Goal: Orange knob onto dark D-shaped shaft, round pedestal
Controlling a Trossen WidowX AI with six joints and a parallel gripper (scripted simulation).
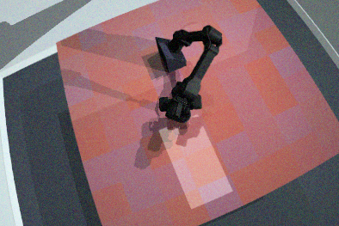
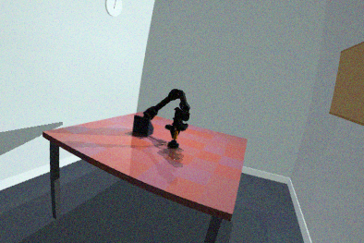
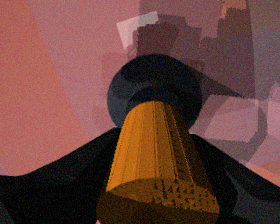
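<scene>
The orange knob lies 2 cm above my gripper tip. Also, from my gripper tip: round dark pedestal 4 cm below.
</scene>
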